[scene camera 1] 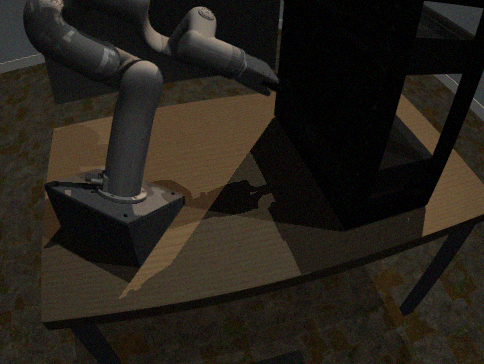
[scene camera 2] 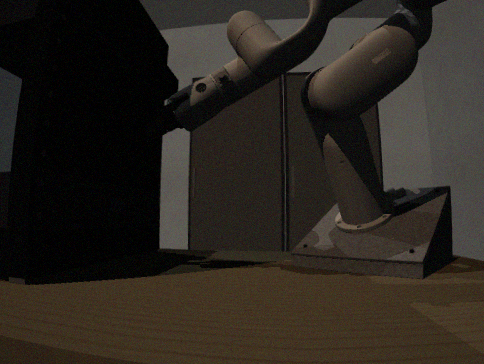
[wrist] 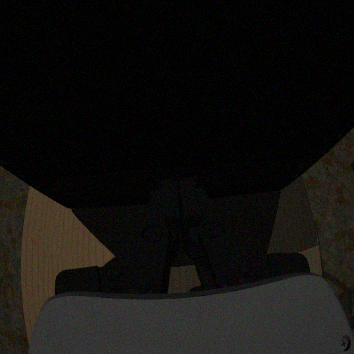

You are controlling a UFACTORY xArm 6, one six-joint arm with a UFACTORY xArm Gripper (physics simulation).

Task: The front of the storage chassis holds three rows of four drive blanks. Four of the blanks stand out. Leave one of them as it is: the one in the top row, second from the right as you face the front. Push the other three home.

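Where they show: gripper, fingertip midpoint: [scene camera 1: 292,89] [scene camera 2: 147,135] [wrist: 175,186]; arm's base, origin of the base link: [scene camera 1: 121,193] [scene camera 2: 364,217].
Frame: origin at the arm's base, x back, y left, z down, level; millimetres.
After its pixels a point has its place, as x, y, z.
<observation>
The storage chassis is in a tall black body [scene camera 1: 340,125] {-513, -43, -143} [scene camera 2: 85,150] {-504, 210, -113} [wrist: 175,90] {-508, 86, -187}, whose front faces the arm and is in deep shadow. The rows and the drive blanks cannot be made out, so which blanks stand out cannot be told. A dark part juts from its upper front in scene camera 2. My gripper [scene camera 1: 278,87] [scene camera 2: 167,125] [wrist: 175,186] {-442, 90, -166} is shut and empty, tilted downward, with its fingertips at or very near the dark front. Contact with a blank cannot be told. In the wrist view the two fingers meet below the black front.
The wooden table [scene camera 1: 225,265] {-209, -186, 97} [scene camera 2: 250,310] {-199, 344, 97} [wrist: 50,245] {-412, 382, 97} carries the body and the arm's wedge-shaped base [scene camera 1: 95,225] {69, -86, 2} [scene camera 2: 375,245] {-6, 107, 50}. An open frame post [scene camera 1: 456,115] {-772, -158, -232} stands at the body's rear. A tall cabinet [scene camera 2: 235,185] stands behind the arm.
</observation>
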